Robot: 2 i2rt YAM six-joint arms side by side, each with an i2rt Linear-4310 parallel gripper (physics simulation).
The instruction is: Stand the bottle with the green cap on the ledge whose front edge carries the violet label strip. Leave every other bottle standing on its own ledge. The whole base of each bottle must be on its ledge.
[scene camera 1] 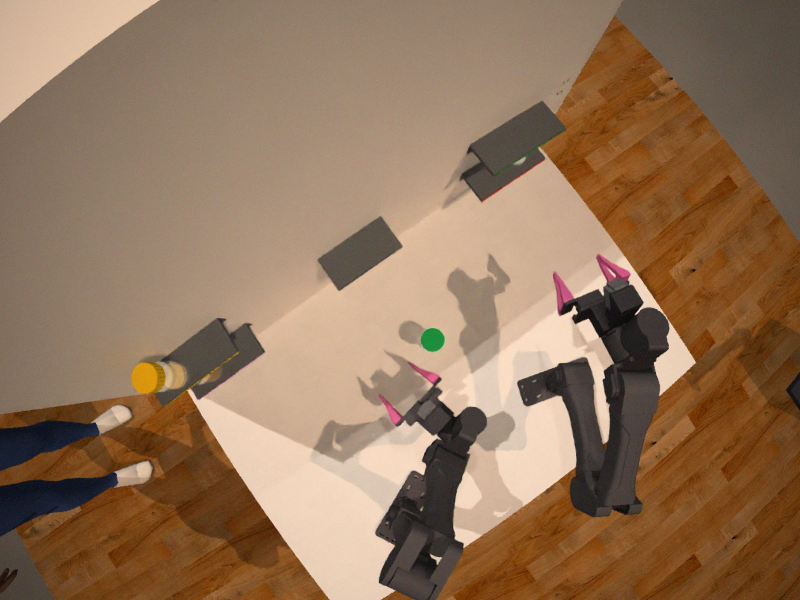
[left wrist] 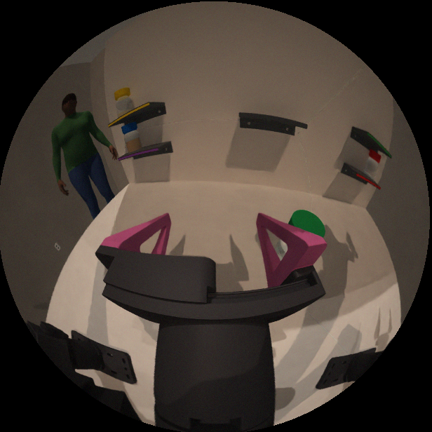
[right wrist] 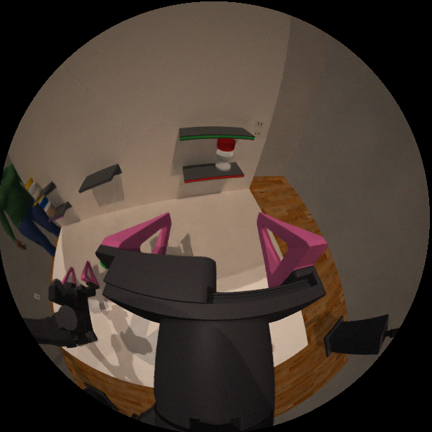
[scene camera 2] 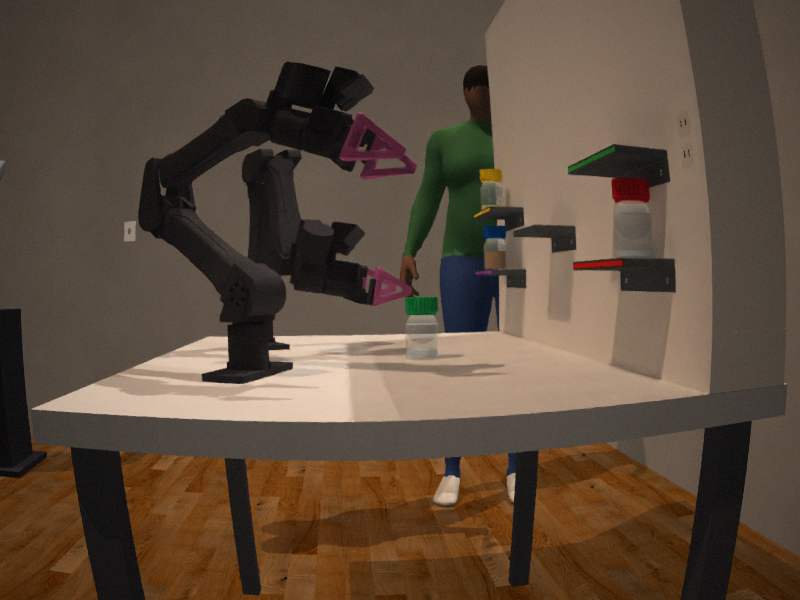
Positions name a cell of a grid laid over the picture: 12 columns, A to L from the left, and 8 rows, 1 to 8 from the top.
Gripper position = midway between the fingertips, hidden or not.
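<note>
There's a yellow-capped bottle (scene camera 1: C6), and the bottle is also there in the other scene view (scene camera 2: H3). As for my left gripper (scene camera 2: G4), you get it in scene camera 1 too (scene camera 1: F6), and in the left wrist view (left wrist: F5). My right gripper (scene camera 2: G3) is in scene camera 1 as well (scene camera 1: I4), plus the right wrist view (right wrist: F5).
</note>
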